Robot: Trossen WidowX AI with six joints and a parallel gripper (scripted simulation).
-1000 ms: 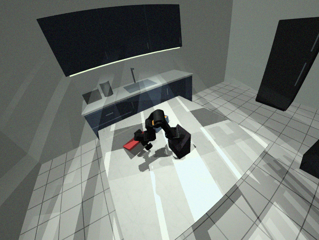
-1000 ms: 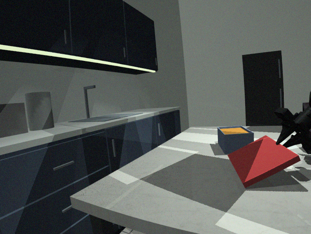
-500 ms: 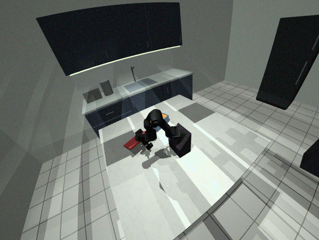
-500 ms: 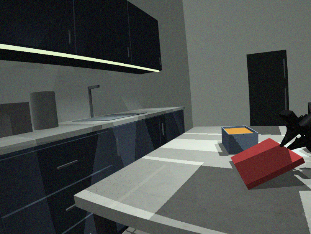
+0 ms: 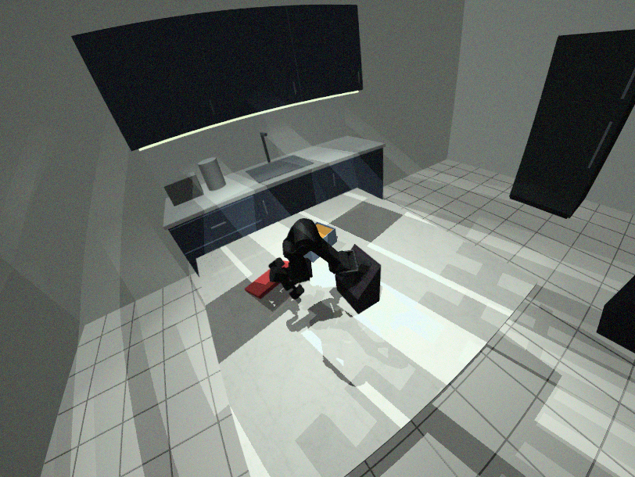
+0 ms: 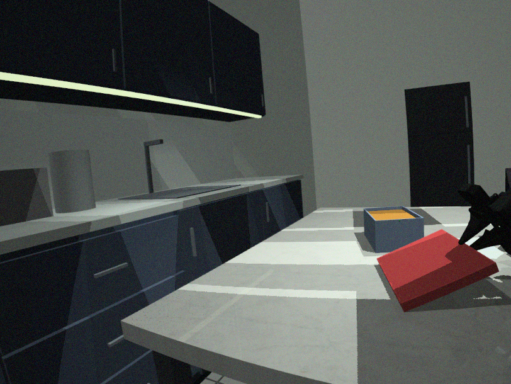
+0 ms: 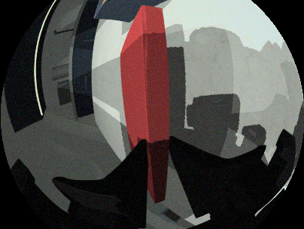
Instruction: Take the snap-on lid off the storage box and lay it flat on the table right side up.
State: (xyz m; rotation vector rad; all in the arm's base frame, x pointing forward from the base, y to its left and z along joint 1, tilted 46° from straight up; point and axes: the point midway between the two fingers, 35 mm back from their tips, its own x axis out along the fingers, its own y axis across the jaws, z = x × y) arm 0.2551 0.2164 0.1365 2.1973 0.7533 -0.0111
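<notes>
Now: the red lid 80 mm ahead of my gripper tip, 20 mm to the left of it and 30 mm below it. Round my gripper tip: storage box: 150 mm ahead, 300 mm to the right, 30 mm below.
</notes>
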